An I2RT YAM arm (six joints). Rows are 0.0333 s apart.
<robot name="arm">
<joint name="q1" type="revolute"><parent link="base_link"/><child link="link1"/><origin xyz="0 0 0.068" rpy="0 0 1.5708"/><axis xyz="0 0 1"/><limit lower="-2.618" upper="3.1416"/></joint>
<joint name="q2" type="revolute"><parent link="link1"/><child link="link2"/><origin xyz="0.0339 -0.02 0.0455" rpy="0 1.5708 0"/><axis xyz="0 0 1"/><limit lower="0" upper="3.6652"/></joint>
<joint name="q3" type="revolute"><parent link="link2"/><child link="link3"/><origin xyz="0 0.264 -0.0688" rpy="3.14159 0 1.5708"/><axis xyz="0 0 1"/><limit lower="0" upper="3.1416"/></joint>
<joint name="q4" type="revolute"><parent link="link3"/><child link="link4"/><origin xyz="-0.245 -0.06 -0.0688" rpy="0 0 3.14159"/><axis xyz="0 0 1"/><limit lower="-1.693" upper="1.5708"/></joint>
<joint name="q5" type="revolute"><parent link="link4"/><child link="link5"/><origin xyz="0.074 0.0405 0.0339" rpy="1.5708 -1.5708 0"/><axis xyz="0 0 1"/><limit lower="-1.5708" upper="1.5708"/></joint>
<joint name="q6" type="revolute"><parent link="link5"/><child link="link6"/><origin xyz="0 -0.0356 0.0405" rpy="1.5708 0 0"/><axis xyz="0 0 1"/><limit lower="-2.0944" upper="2.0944"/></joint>
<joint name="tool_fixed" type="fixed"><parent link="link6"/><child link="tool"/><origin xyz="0 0 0" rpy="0 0 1.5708"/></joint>
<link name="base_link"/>
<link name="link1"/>
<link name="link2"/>
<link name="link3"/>
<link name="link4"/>
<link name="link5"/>
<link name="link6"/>
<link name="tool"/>
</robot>
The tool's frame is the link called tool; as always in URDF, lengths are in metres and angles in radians.
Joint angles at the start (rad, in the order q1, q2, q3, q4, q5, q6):
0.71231 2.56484 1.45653 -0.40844 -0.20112 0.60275
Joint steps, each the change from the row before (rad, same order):
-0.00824 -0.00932 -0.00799 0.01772 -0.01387 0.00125
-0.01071 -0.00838 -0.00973 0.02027 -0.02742 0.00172
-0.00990 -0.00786 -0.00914 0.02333 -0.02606 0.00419
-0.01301 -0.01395 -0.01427 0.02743 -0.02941 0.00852
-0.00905 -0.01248 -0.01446 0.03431 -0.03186 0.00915
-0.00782 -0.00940 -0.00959 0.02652 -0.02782 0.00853
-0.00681 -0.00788 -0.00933 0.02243 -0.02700 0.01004
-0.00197 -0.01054 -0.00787 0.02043 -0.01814 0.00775
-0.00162 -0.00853 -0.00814 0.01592 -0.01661 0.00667
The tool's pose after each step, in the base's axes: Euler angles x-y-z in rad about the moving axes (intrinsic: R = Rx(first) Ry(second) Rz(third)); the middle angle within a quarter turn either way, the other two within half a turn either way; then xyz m. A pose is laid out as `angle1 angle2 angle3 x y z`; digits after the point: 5 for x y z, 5 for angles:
-2.93050 -0.08381 3.04252 0.30847 0.27194 -0.04125
-2.89666 -0.08491 3.05320 0.31117 0.26969 -0.03924
-2.86206 -0.08250 3.06424 0.31399 0.26789 -0.03726
-2.82170 -0.07703 3.08079 0.31737 0.26501 -0.03362
-2.77685 -0.07004 3.09176 0.31995 0.26364 -0.03038
-2.73906 -0.06521 3.10121 0.32240 0.26261 -0.02755
-2.70529 -0.06408 3.11203 0.32412 0.26149 -0.02531
-2.67762 -0.05800 3.11438 0.32521 0.26203 -0.02186
-2.65518 -0.05614 3.11725 0.32557 0.26213 -0.01935

